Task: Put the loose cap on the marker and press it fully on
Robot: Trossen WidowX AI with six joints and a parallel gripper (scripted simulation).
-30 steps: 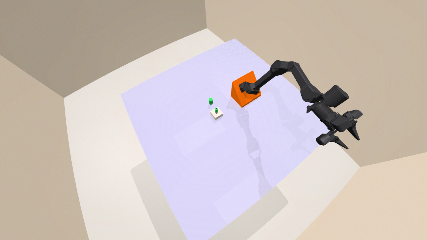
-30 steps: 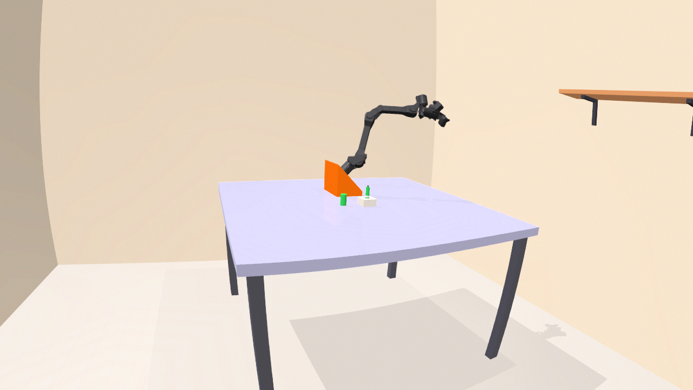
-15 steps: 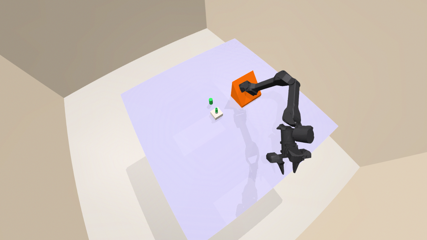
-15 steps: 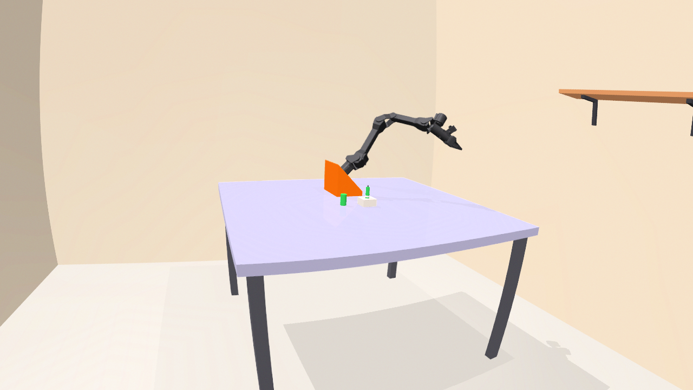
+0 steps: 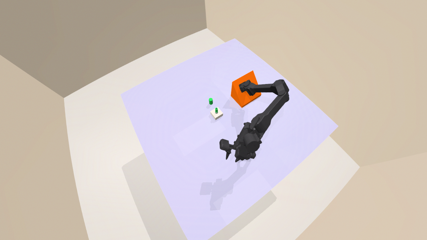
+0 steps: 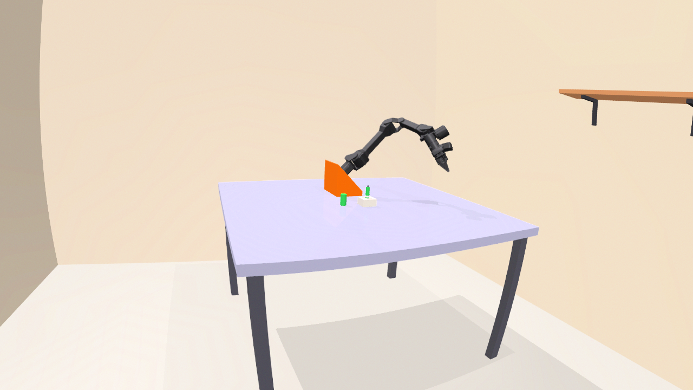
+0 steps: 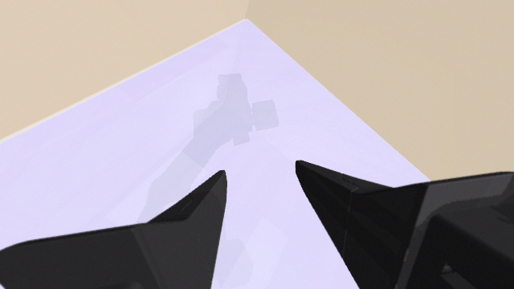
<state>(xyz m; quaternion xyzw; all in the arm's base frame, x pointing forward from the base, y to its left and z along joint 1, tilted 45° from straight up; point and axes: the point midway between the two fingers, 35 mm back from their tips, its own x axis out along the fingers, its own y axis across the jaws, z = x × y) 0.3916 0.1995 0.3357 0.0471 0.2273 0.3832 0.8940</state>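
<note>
Right now the green cap is 17 cm behind my gripper tip, 47 cm to the right of it and 16 cm below it. From my gripper tip the other things lie so: white holder block 15 cm behind, 36 cm to the right, 17 cm below; then green marker 15 cm behind, 36 cm to the right, 12 cm below.
</note>
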